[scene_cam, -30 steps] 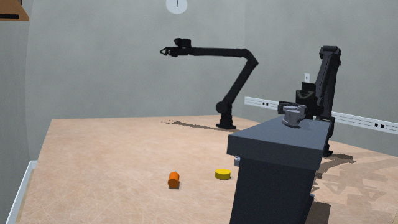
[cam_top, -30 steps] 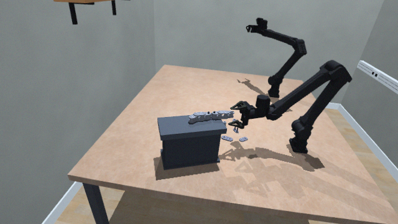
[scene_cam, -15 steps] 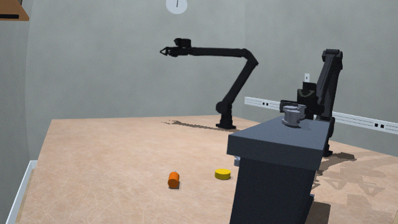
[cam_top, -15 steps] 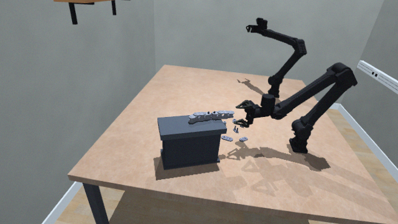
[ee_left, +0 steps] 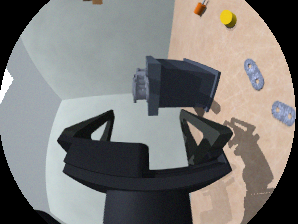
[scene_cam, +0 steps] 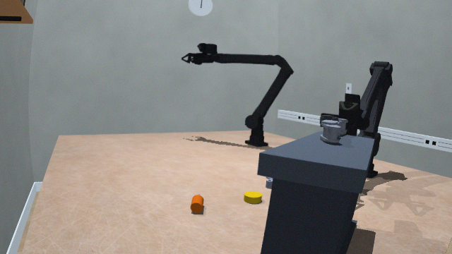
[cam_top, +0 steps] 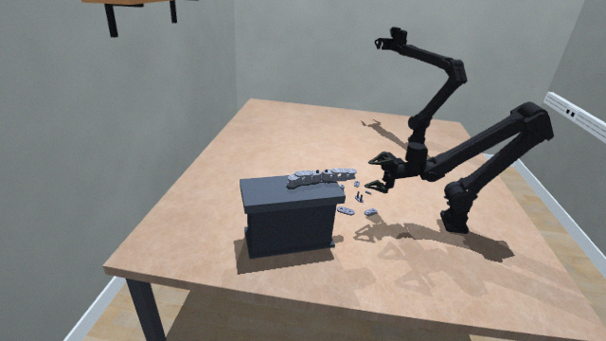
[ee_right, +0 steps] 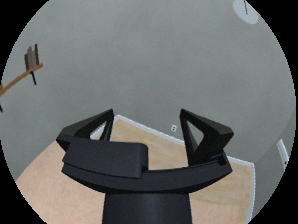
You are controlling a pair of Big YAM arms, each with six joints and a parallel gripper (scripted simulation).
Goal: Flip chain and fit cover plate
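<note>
My left gripper is now 26 cm short of the dark block, 12 cm to the right of it and 12 cm above it. The rest, counted from my left hand: orange cylinder (34 cm ahead, 21 cm below, 20 cm to the right); then cover plate (22 cm below, 7 cm to the right, 5 cm ahead); then yellow disc (22 cm below, 19 cm ahead, 17 cm to the right).
</note>
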